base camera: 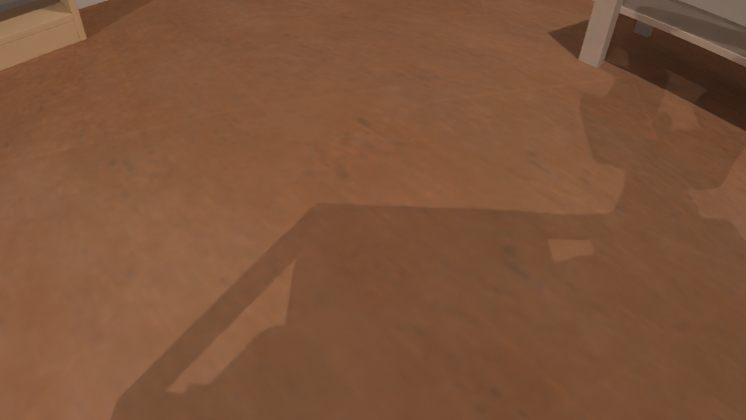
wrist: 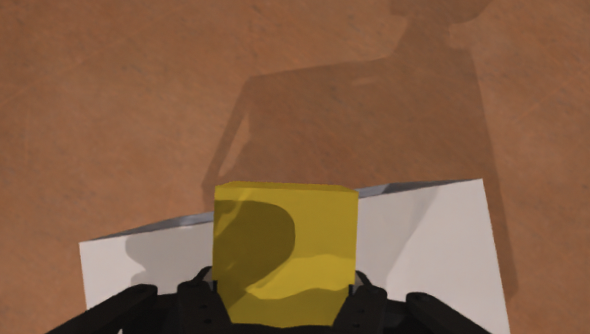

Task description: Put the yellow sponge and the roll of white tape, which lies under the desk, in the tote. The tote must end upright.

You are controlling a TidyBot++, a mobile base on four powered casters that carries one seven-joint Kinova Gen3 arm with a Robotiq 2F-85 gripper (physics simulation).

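Frame: origin at the arm's base, x ahead, y left, z up, level; metres.
Where they show: gripper, between the fingertips: [wrist: 283, 276].
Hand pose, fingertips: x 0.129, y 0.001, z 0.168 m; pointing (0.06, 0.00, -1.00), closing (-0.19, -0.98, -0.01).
Each offset is from my fingertips to the top centre of the thing. "pt": to the spot under its first point.
The yellow sponge {0.001 m ahead, 0.000 m left, 0.040 m up} [wrist: 320, 230] is a block in the lower middle of the wrist view. My gripper [wrist: 283, 276] is shut on it, with one black finger on each side. The sponge is held above a flat, pale surface, which looks like the top of my own base. Neither the gripper nor the sponge shows in the base camera view. The roll of white tape and the tote cannot be made out in either view.
The pale surface [wrist: 440, 240] has a straight edge with brown floor beyond it. In the base camera view, a pale piece of furniture with a leg {pt 0.866 m ahead, 0.524 m right, 0.481 m down} [base camera: 600, 33] and a low rail stands at upper right. A light wooden unit [base camera: 39, 39] stands at upper left. Shadows cross the floor.
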